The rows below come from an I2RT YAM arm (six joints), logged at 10 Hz.
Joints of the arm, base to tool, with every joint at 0 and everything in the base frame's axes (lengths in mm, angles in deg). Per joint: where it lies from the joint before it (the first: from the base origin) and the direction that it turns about. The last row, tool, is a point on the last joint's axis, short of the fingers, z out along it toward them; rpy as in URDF.
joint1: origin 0.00 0.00 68.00 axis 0 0 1
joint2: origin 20.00 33.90 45.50 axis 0 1 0
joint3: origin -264.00 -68.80 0.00 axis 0 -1 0
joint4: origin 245.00 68.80 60.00 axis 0 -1 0
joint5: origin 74.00 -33.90 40.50 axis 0 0 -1
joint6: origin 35.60 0.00 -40.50 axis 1 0 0
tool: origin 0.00 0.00 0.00 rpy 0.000 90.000 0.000
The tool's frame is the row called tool.
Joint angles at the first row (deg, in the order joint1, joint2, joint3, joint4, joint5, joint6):
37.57 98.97 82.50 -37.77 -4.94 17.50
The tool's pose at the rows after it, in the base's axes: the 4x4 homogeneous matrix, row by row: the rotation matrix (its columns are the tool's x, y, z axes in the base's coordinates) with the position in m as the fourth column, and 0 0 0 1 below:
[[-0.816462 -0.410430 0.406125 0.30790], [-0.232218 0.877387 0.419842 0.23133], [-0.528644 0.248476 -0.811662 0.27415], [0 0 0 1]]
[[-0.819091 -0.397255 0.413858 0.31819], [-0.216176 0.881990 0.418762 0.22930], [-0.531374 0.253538 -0.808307 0.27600], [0 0 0 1]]
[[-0.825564 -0.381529 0.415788 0.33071], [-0.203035 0.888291 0.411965 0.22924], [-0.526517 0.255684 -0.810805 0.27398], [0 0 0 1]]
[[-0.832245 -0.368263 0.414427 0.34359], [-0.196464 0.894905 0.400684 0.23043], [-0.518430 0.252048 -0.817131 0.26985], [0 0 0 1]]
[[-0.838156 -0.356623 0.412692 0.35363], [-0.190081 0.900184 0.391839 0.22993], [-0.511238 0.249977 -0.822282 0.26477], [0 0 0 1]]
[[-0.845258 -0.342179 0.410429 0.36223], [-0.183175 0.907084 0.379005 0.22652], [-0.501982 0.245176 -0.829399 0.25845], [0 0 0 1]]
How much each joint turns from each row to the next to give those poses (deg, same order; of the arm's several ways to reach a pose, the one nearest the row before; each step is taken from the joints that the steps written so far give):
-1.16 1.88 2.46 -0.97 -0.62 -0.10
-1.17 1.46 2.10 -0.37 -0.36 -0.08
-1.05 2.37 2.56 -0.47 -0.23 -0.01
-0.87 2.78 2.81 -0.66 0.00 -0.17
-0.81 2.05 1.71 -0.20 -0.09 -0.17
-1.01 1.55 0.86 -0.04 0.00 -0.28

